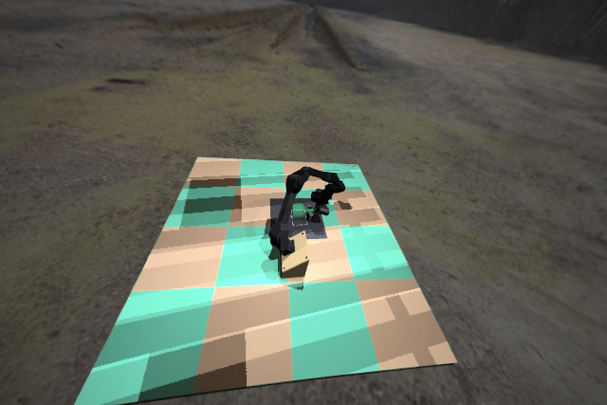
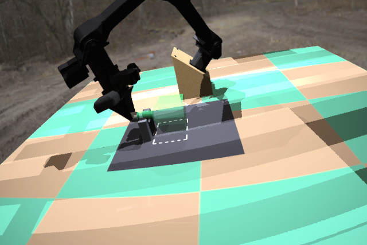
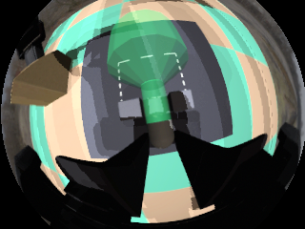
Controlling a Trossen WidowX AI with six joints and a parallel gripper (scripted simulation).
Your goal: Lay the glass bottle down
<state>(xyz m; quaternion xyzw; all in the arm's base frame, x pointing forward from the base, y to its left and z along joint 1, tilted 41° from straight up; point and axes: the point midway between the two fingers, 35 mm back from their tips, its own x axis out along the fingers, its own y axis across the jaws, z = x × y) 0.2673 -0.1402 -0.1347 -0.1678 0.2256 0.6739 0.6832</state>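
The green glass bottle lies 50 mm to the left of my gripper tip. Also, from my gripper tip: dark mat (110 mm to the left, 60 mm below).
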